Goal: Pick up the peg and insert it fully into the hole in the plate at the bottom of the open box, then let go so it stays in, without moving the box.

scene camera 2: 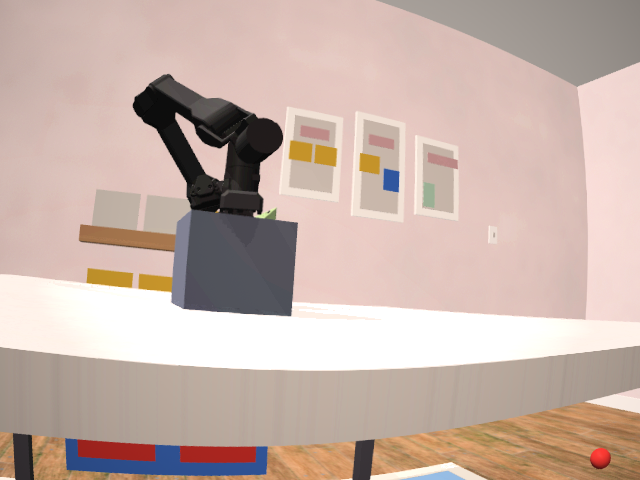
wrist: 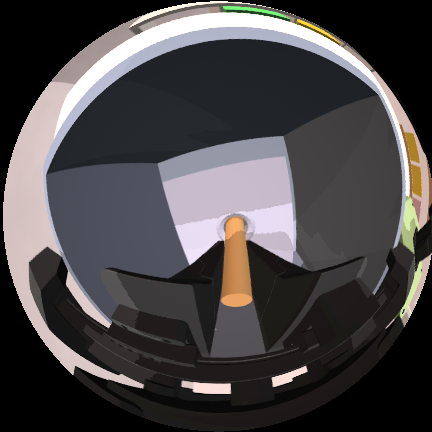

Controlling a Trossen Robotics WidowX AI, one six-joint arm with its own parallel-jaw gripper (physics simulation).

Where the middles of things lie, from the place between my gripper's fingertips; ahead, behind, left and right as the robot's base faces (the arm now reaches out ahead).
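Grey-blue box [scene camera 2: 227, 263]: my gripper 10 mm to the left of it. Counted from my hand: pale plate [wrist: 258, 190], 10 mm to the right, 30 mm below; orange-brown peg [wrist: 236, 289], 10 mm above.
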